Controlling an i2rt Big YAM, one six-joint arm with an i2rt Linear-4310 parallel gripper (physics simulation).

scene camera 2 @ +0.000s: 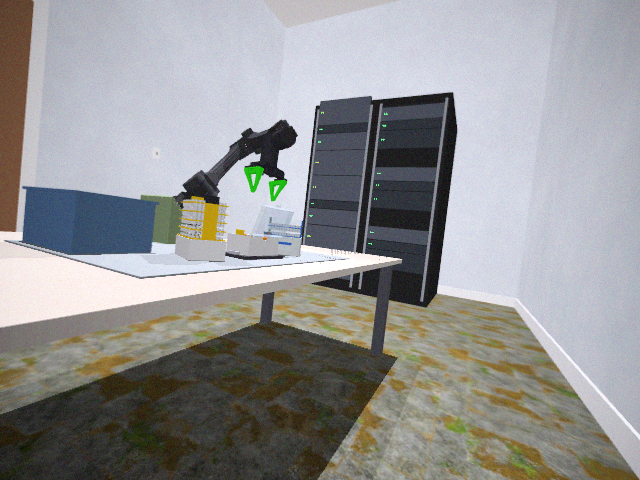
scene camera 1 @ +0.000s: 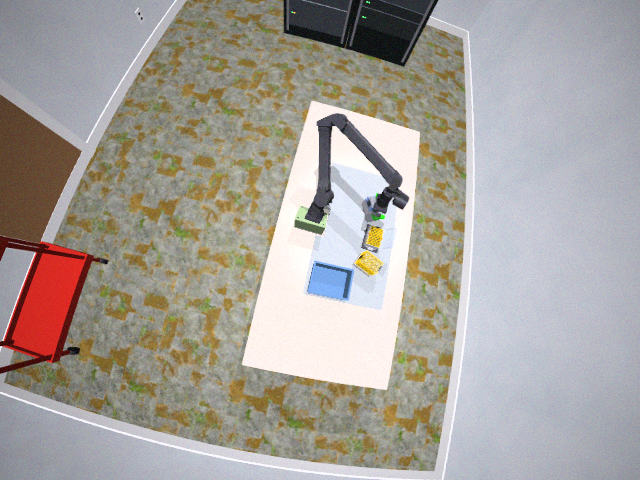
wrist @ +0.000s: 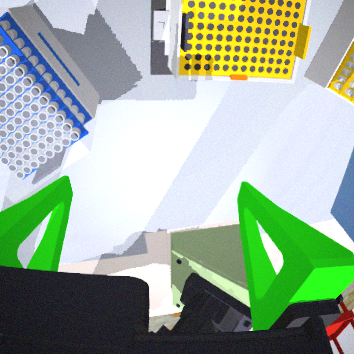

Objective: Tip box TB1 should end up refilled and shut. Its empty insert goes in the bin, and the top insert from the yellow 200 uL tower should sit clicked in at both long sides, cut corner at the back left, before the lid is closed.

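Note:
Tip box TB1 (scene camera 2: pixel 247 244) has its clear lid (scene camera 2: pixel 267 219) standing open. A yellow insert (scene camera 1: pixel 373 236) (wrist: pixel 240 40) with rows of empty holes lies in the box; whether it is clicked in is too small to tell. The yellow 200 uL tower (scene camera 1: pixel 368 262) (scene camera 2: pixel 209 222) (wrist: pixel 345 75) stands beside it, turned at an angle, its inserts full of tips. The blue bin (scene camera 1: pixel 329 281) (scene camera 2: pixel 111 222) is open-topped; its inside shows in scene camera 1. My gripper (scene camera 1: pixel 378 206) (scene camera 2: pixel 263 195) (wrist: pixel 154 186) is wide open and empty, high above the mat, nearer the blue rack than TB1.
A blue tip rack (scene camera 2: pixel 286 230) (wrist: pixel 37 90) with white tips stands on TB1's other side from the yellow tower. The green block (scene camera 1: pixel 301 219) (scene camera 2: pixel 159 218) (wrist: pixel 212 250) under the arm's base is at the table's side. Black server racks (scene camera 2: pixel 385 201) stand beyond the table.

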